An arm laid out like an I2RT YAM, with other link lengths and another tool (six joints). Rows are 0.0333 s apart.
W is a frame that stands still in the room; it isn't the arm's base.
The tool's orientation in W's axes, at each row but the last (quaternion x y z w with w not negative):
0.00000 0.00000 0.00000 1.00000
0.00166 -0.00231 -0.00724 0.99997
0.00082 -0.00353 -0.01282 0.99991
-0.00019 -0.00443 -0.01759 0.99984
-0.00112 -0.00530 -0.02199 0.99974
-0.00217 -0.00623 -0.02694 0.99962
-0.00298 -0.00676 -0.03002 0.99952
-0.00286 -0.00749 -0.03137 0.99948
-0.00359 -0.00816 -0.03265 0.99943
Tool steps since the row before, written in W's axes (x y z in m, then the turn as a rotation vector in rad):
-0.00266 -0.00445 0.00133 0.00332 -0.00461 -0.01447
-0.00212 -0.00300 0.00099 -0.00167 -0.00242 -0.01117
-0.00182 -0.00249 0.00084 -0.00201 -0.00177 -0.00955
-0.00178 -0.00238 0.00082 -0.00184 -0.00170 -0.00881
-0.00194 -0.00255 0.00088 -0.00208 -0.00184 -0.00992
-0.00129 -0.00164 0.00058 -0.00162 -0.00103 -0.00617
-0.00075 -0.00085 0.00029 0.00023 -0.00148 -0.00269
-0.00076 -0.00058 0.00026 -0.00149 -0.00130 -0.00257
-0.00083 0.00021 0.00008 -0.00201 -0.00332 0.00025
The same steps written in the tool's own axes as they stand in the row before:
-0.00266 -0.00445 0.00133 0.00332 -0.00461 -0.01447
-0.00207 -0.00303 0.00101 -0.00169 -0.00248 -0.01115
-0.00175 -0.00253 0.00086 -0.00203 -0.00184 -0.00953
-0.00169 -0.00244 0.00083 -0.00186 -0.00176 -0.00879
-0.00182 -0.00263 0.00089 -0.00210 -0.00191 -0.00990
-0.00119 -0.00171 0.00059 -0.00164 -0.00109 -0.00615
-0.00069 -0.00090 0.00029 0.00028 -0.00145 -0.00270
-0.00072 -0.00063 0.00027 -0.00144 -0.00138 -0.00256
-0.00084 0.00015 0.00009 -0.00178 -0.00345 0.00026

